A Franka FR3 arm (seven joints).
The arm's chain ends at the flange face. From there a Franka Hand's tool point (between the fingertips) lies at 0.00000 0.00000 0.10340 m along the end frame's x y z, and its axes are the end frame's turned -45 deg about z.
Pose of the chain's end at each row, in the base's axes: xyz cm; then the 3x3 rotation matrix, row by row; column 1 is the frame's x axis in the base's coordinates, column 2 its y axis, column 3 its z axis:
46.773 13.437 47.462; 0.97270 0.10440 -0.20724; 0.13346 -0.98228 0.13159; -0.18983 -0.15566 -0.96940
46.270 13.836 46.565; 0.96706 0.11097 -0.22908; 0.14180 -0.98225 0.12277; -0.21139 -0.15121 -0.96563
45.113 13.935 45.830; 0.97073 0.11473 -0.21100; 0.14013 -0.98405 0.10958; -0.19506 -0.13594 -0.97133
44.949 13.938 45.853; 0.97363 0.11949 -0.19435; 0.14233 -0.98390 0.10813; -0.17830 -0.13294 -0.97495
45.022 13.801 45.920; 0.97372 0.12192 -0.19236; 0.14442 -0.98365 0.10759; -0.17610 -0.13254 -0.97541
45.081 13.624 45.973; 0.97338 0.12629 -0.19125; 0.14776 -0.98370 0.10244; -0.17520 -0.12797 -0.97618
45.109 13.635 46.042; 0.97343 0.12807 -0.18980; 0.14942 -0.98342 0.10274; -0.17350 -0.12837 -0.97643
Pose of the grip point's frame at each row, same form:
44.630 14.798 37.438; 0.61398 0.76162 -0.20724; 0.78895 -0.60021 0.13159; -0.02416 -0.24430 -0.96940
43.901 15.105 36.580; 0.60535 0.76228 -0.22908; 0.79482 -0.59429 0.12277; -0.04255 -0.25640 -0.96563
42.931 15.068 35.786; 0.60528 0.76754 -0.21100; 0.79492 -0.59674 0.10958; -0.04180 -0.23405 -0.97133
42.939 15.056 35.772; 0.60397 0.77295 -0.19435; 0.79636 -0.59508 0.10813; -0.03207 -0.22008 -0.97495
43.033 14.913 35.834; 0.60231 0.77473 -0.19236; 0.79767 -0.59343 0.10759; -0.03080 -0.21824 -0.97541
43.103 14.683 35.879; 0.59898 0.77758 -0.19125; 0.80006 -0.59110 0.10244; -0.03340 -0.21437 -0.97618
43.146 14.697 35.946; 0.59776 0.77888 -0.18980; 0.80104 -0.58973 0.10274; -0.03191 -0.21345 -0.97643

